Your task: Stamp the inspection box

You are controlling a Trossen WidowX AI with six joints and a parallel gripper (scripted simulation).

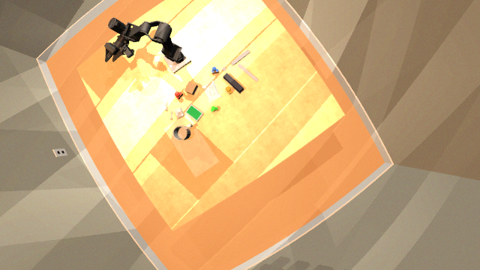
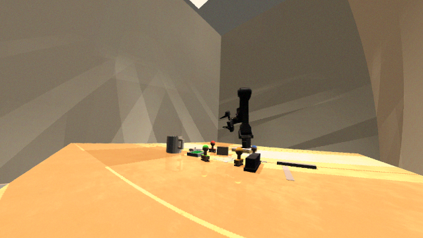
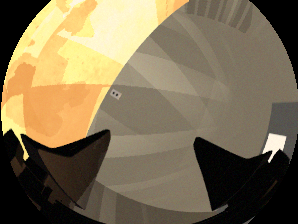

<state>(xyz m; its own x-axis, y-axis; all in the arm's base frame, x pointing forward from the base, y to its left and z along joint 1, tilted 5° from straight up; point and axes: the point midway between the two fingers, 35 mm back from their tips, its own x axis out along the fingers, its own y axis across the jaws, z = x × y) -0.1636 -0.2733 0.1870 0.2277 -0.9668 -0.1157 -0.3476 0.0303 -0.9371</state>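
The green-knobbed stamp lies 53 cm ahead of my gripper tip, 30 cm to the left of it and 19 cm below it. Also, from my gripper tip: mug: 53 cm ahead, 18 cm below, 9 cm to the left; red-knobbed stamp: 33 cm ahead, 19 cm below, 18 cm to the left; green ink pad: 47 cm ahead, 21 cm below, 20 cm to the left.
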